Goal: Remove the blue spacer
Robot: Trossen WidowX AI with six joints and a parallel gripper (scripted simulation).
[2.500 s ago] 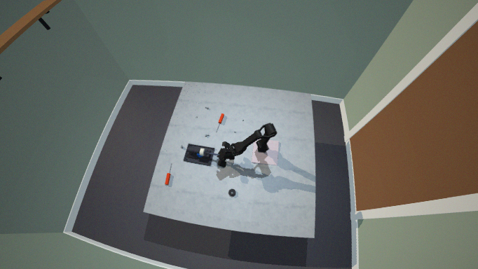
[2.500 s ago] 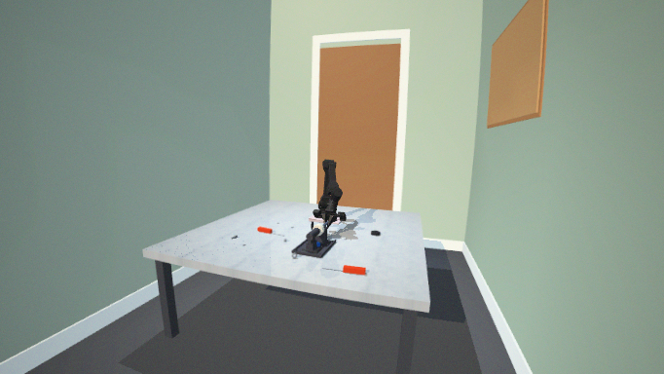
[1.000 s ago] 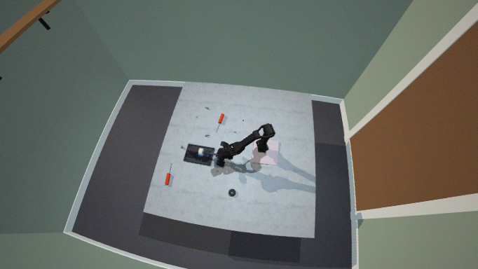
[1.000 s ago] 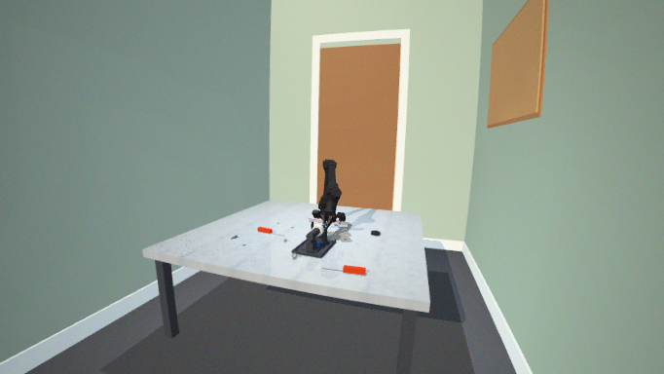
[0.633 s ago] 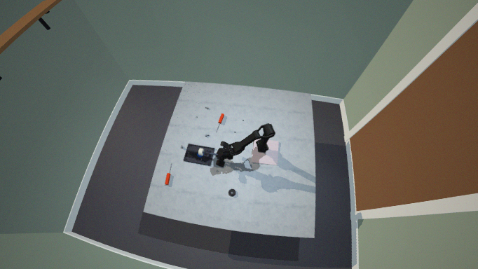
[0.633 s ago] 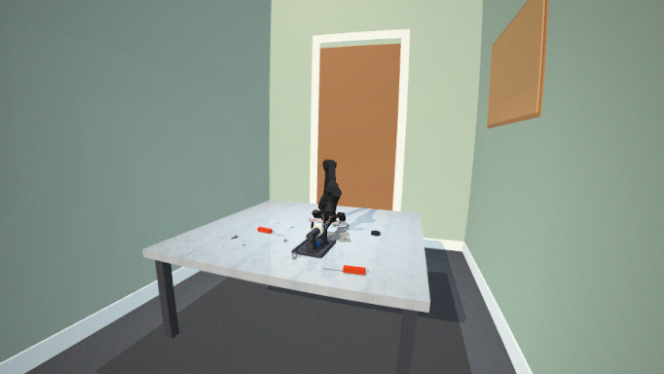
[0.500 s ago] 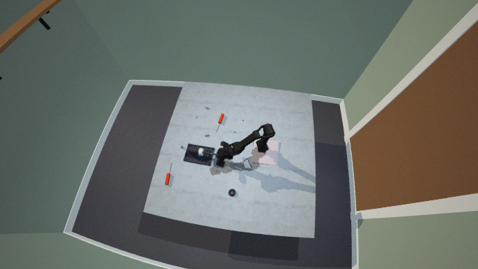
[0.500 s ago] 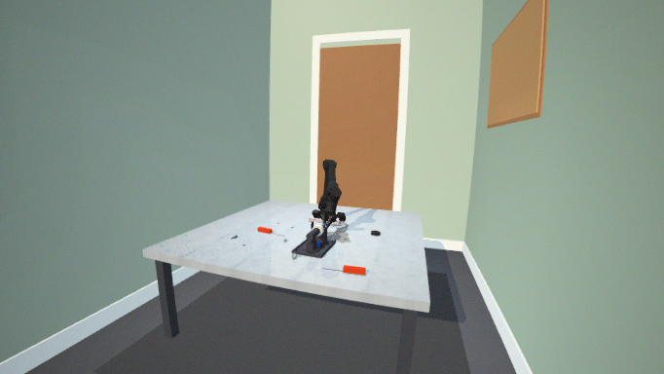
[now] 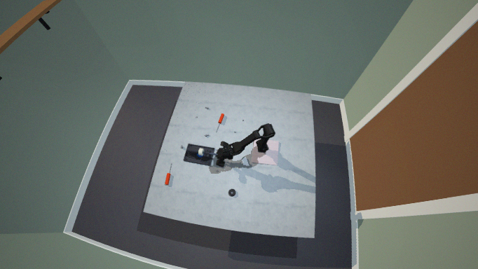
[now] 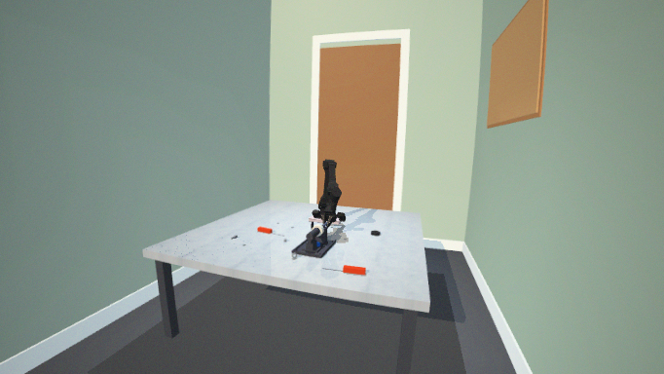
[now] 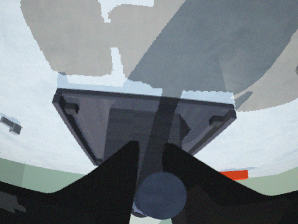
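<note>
The baseplate is 160 mm ahead of my gripper tip, 10 mm to the right of it and 10 mm below it.
</note>
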